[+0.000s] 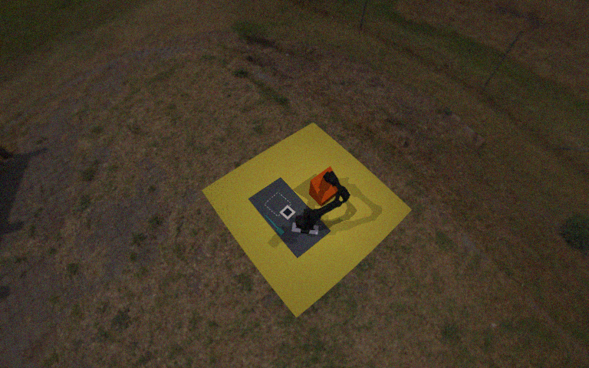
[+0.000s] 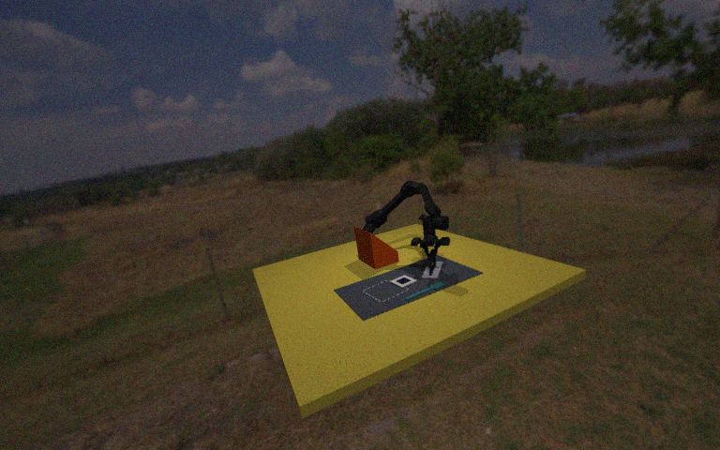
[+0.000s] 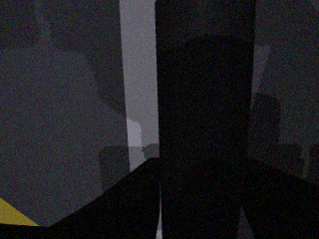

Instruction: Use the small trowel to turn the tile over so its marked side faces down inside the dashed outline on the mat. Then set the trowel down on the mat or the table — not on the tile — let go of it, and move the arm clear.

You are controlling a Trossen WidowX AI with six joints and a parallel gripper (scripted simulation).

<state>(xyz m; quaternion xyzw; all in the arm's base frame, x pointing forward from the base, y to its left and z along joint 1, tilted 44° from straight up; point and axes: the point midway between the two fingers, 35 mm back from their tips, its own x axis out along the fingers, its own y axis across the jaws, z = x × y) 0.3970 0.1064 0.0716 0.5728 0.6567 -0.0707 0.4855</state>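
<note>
Now: the trowel 30 mm below my gripper tip, 20 mm to the right of it and 10 mm ahead of it. From my gripper tip the other things lie so: dark grey mat: 180 mm to the right, 80 mm below; teal bar: 170 mm to the right, 150 mm ahead, 60 mm below; tile: 190 mm to the right, 60 mm below.
</note>
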